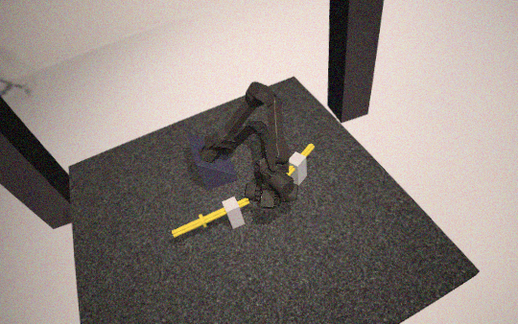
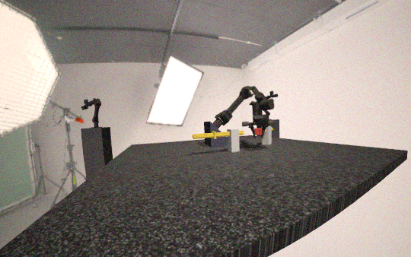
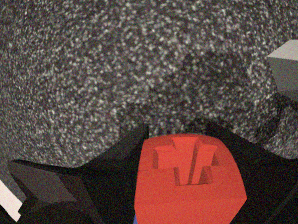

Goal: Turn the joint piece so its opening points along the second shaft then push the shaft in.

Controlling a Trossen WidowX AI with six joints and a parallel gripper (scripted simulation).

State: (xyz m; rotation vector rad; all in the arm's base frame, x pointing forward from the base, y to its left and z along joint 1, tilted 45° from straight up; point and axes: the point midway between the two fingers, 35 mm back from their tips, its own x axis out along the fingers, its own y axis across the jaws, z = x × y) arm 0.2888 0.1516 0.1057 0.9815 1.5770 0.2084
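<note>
The red joint piece is 2 cm behind my gripper tip, 1 cm to the left of it and 4 cm above it.
</note>
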